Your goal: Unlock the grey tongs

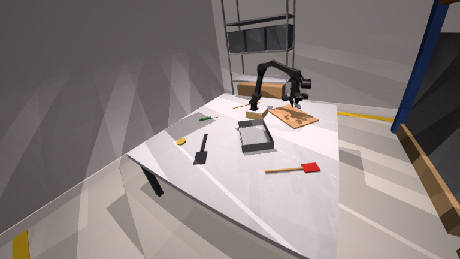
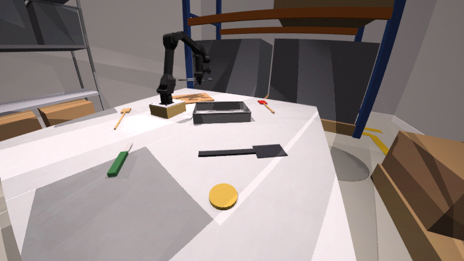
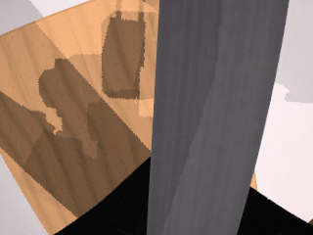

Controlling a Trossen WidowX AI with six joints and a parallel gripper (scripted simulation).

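Now: gripper tip 10 cm past the wooden board, 3 cm to the left of it and 12 cm above it. The rest, counted from my gripper tip: red spatula 49 cm ahead, 11 cm to the left, 12 cm below; roasting tin 29 cm ahead, 21 cm to the right, 10 cm below; green-handled tool 15 cm ahead, 71 cm to the right, 12 cm below.
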